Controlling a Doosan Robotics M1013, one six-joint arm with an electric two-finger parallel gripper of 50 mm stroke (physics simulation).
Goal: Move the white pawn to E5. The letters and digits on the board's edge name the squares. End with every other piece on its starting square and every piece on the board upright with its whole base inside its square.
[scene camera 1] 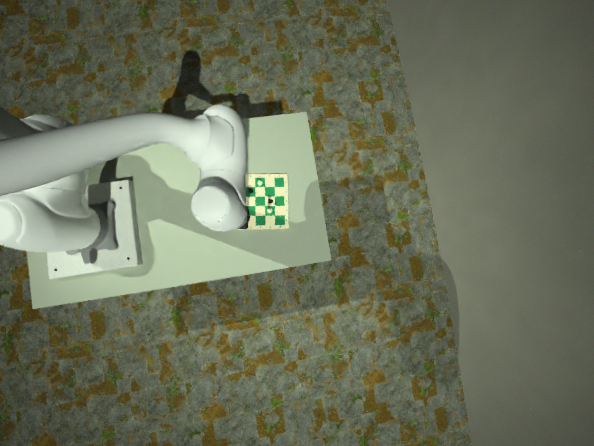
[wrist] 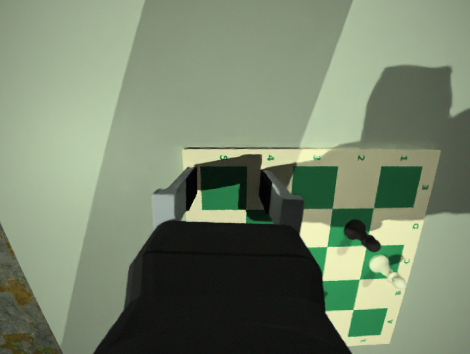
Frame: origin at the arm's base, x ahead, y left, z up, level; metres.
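Seen in the pictures: gripper, between the fingertips: (wrist: 228,181); arm's base, origin of its link: (scene camera 1: 92,227).
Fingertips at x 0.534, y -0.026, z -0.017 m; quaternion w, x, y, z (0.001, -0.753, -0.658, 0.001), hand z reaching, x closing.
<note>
Pixels of each thing's middle, then the offset from my fingertips to it. "*": a spot on its surface instead. Level surfaces: height alone.
- cream board, middle of its body: (wrist: 304,262) (scene camera 1: 260,201) 0.090 m ahead, 0.065 m left, 0.009 m down
- bare green E5 square, a spot on its surface: (wrist: 223,196) * 0.014 m ahead, 0.006 m right, 0.006 m down
- pale green table, height of its surface: 0.012 m down
The green and cream board (scene camera 1: 287,196) (wrist: 435,162) lies flat. A white piece (scene camera 1: 260,183) (wrist: 380,264) stands on C1. Another white piece (scene camera 1: 270,210) stands on B4 and is hidden in the wrist view. Which one is the pawn I cannot tell. A black piece (scene camera 1: 250,190) (wrist: 355,229) stands on D2, and another black piece (scene camera 1: 270,201) on B3. My gripper (wrist: 228,181) is open, with nothing between its fingers. It is over the E5 corner, its fingers on either side of the bare green E5 square (wrist: 223,196). Its height is unclear. In the scene view the arm hides its fingertips.
The white arm (scene camera 1: 220,150) covers the board's E side in the scene view. The pale green table (scene camera 1: 280,145) surrounds the board. The robot's base plate (scene camera 1: 131,225) stands to the left. Arm shadows cross the table and part of the board.
</note>
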